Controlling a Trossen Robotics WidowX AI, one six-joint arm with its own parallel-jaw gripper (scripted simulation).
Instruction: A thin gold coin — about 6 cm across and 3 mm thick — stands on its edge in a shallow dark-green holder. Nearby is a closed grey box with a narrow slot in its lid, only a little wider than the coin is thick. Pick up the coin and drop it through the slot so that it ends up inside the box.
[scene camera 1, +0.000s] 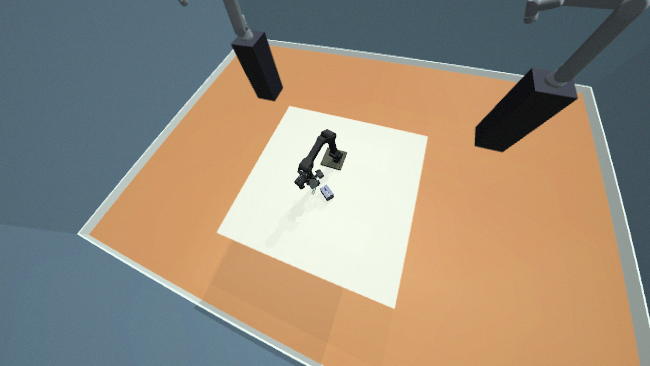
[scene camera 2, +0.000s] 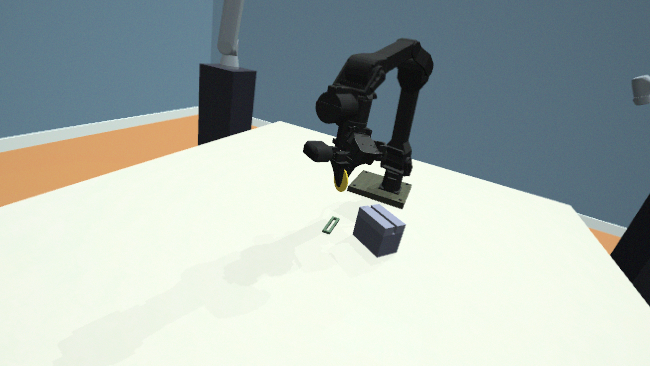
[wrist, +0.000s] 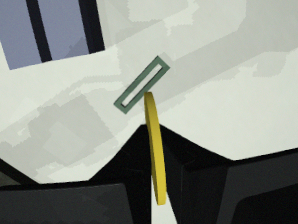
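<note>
My gripper (scene camera 2: 339, 186) is carrying a gold coin (wrist: 158, 163). You can see my gripper in the wrist view (wrist: 149, 130) too. Scene camera 1 does not show the gold coin, which is hidden by my gripper.
</note>
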